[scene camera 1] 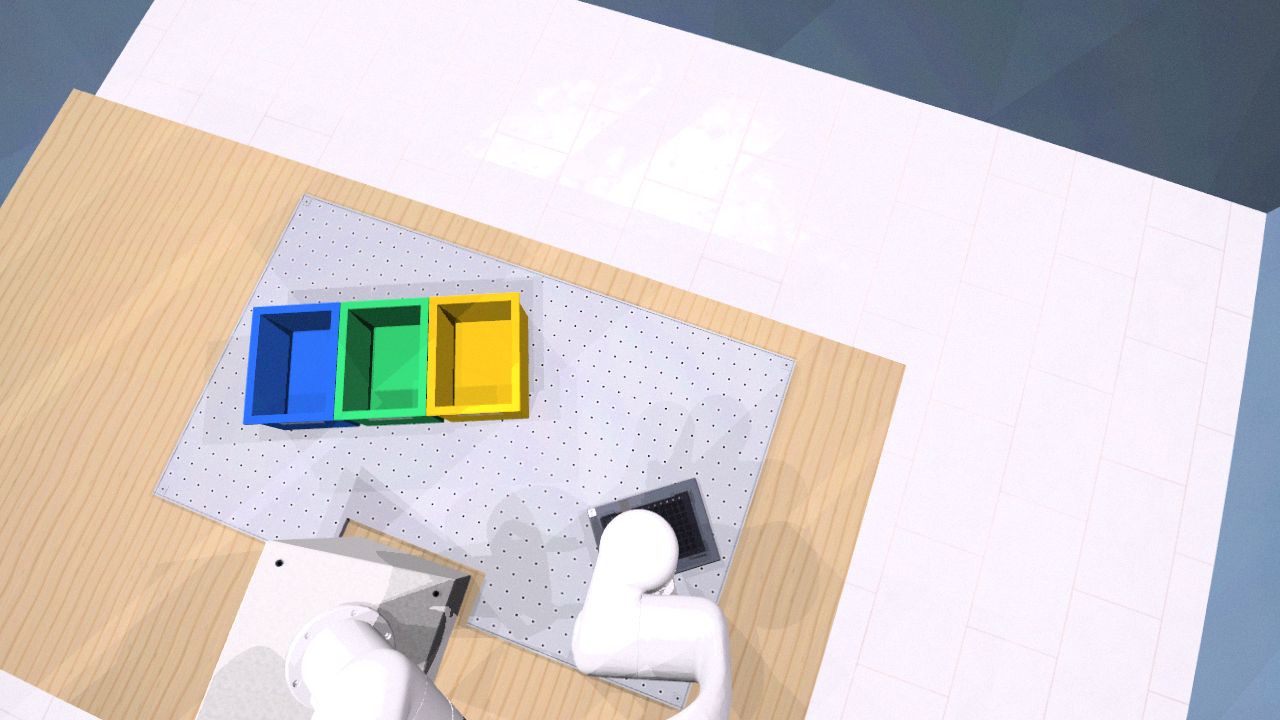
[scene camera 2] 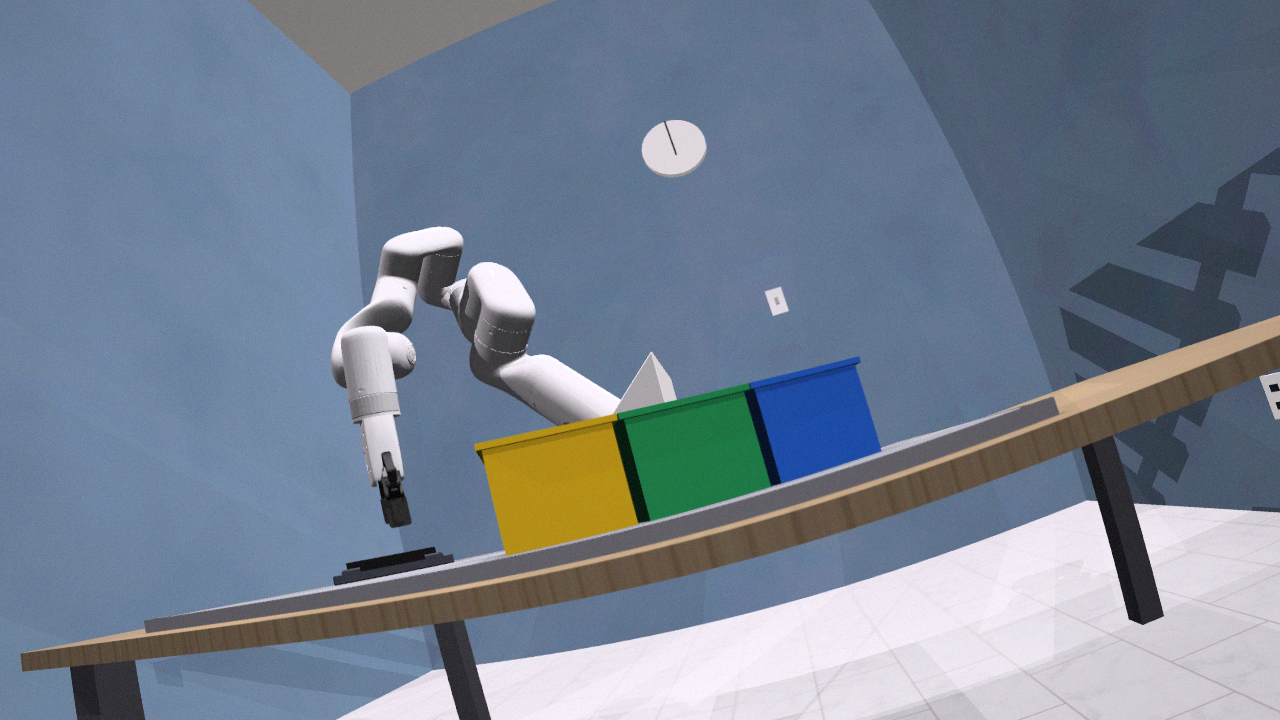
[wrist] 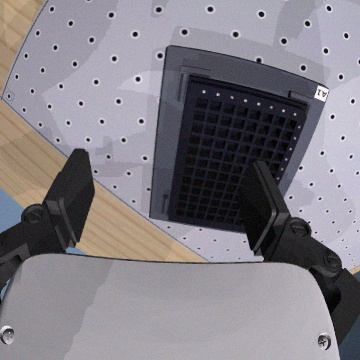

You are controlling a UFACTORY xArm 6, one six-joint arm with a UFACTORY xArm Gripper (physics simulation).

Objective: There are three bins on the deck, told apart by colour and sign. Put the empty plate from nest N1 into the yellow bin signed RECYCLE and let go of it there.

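Frame: origin at the arm's base, x ahead, y left, z up, level; metres.
Seen in the pictures: gripper, fingertip midpoint: point(scene camera 2: 398, 524) point(wrist: 167, 174); arm's base, origin of the base link: point(scene camera 1: 341, 655).
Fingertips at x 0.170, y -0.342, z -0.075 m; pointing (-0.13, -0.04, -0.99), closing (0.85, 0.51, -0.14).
Note:
Offsets run from my fingertips to a thing's middle. "pt": to the spot under its first point. Level surfaces: height alone.
The dark plate with a grid of wells {pt dx +0.078, dy -0.038, dz -0.055 m} point(scene camera 1: 684, 519) point(scene camera 2: 391, 559) point(wrist: 227, 132) lies in the grey nest point(scene camera 1: 644, 499) point(scene camera 2: 344, 579) point(wrist: 167, 140), inside its corner guides. My gripper point(scene camera 2: 396, 523) point(wrist: 167, 174) is open and empty, above the plate. In the wrist view one finger appears over the plate's wells and the other out past the nest's left side. In scene camera 1 the arm hides the gripper and part of the plate. The yellow bin point(scene camera 1: 522, 358) point(scene camera 2: 563, 492) stands upright and looks empty from above. Its RECYCLE sign cannot be read.
The green bin {dx +0.206, dy +0.420, dz -0.021 m} point(scene camera 1: 427, 358) point(scene camera 2: 698, 456) stands beside the yellow bin, with the blue bin point(scene camera 1: 252, 367) point(scene camera 2: 814, 425) beyond it. All stand on the perforated deck {dz -0.070 m} point(scene camera 1: 608, 385) point(wrist: 115, 80). The arm's base block point(scene camera 1: 259, 626) is at the deck's near edge.

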